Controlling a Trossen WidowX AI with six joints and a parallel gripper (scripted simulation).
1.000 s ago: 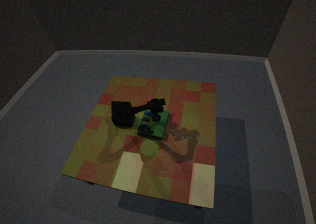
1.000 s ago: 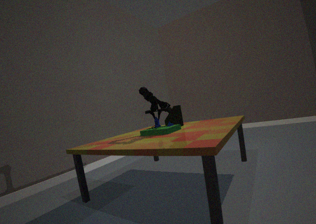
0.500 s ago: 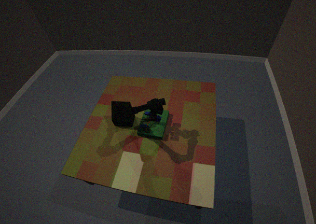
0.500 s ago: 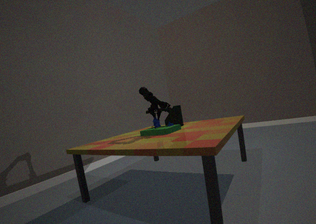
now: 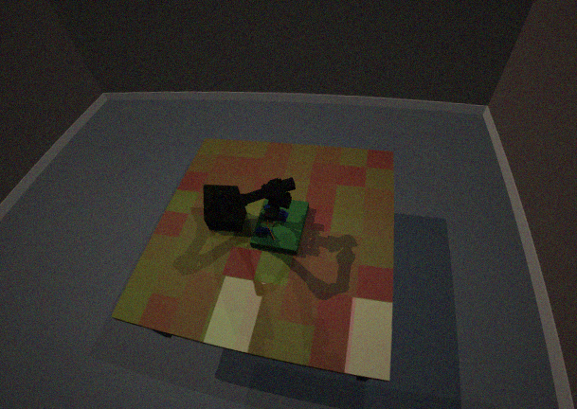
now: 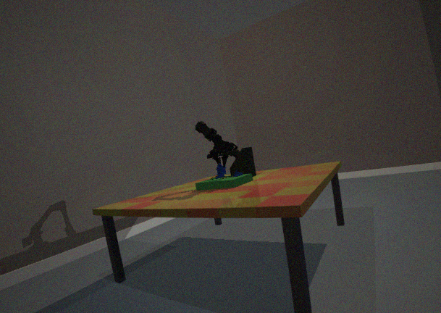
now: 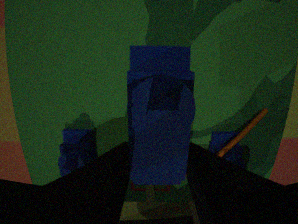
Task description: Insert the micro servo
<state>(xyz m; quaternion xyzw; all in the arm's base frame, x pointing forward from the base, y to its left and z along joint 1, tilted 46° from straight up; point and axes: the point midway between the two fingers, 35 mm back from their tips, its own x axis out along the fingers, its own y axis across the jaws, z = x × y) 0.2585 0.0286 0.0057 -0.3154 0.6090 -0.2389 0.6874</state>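
The deck is 50 mm ahead of my gripper tip and 100 mm below it.
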